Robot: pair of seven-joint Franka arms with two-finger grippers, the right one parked.
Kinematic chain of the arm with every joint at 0, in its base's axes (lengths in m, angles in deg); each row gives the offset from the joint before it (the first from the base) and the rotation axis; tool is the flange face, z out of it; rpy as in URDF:
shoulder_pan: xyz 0 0 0.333 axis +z
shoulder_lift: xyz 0 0 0 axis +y
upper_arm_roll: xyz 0 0 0.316 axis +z
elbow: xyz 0.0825 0 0 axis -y
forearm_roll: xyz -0.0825 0 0.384 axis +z
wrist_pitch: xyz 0 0 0 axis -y
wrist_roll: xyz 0.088 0 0 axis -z
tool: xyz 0 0 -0.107 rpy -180 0 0
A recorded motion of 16 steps. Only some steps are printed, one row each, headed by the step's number.
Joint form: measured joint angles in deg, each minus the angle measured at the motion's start. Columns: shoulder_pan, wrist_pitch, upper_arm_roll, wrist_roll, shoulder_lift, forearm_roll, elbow.
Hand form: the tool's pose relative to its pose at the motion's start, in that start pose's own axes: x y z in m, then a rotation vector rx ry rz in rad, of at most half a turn. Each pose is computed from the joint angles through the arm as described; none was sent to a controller.
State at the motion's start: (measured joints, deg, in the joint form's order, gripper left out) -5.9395 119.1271 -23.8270 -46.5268 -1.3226 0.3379 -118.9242
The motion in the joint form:
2: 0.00 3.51 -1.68 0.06 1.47 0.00 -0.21
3: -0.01 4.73 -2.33 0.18 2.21 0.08 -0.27
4: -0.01 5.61 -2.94 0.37 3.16 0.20 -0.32
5: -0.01 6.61 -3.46 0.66 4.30 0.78 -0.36
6: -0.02 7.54 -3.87 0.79 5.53 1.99 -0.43
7: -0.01 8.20 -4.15 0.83 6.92 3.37 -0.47
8: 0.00 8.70 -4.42 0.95 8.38 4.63 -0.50
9: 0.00 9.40 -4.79 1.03 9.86 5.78 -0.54
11: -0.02 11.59 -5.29 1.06 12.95 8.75 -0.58
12: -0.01 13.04 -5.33 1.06 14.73 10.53 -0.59
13: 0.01 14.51 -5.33 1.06 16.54 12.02 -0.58
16: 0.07 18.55 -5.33 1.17 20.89 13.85 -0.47
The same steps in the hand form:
2: -0.0059 0.0160 0.0089 -0.0331 0.0152 0.0301
3: -0.0084 0.0221 0.0138 -0.0430 0.0174 0.0442
4: -0.0107 0.0275 0.0209 -0.0471 0.0127 0.0589
5: -0.0119 0.0323 0.0294 -0.0477 0.0113 0.0781
6: -0.0125 0.0360 0.0391 -0.0408 0.0138 0.0994
7: -0.0122 0.0385 0.0505 -0.0287 0.0125 0.1186
8: -0.0123 0.0408 0.0626 -0.0159 0.0068 0.1383
9: -0.0134 0.0439 0.0746 -0.0074 0.0015 0.1583
11: -0.0138 0.0498 0.0983 0.0033 0.0042 0.2010
12: -0.0124 0.0518 0.1119 0.0069 0.0082 0.2224
13: -0.0112 0.0536 0.1257 0.0070 0.0086 0.2401
16: -0.0096 0.0586 0.1576 -0.0168 -0.0026 0.2635

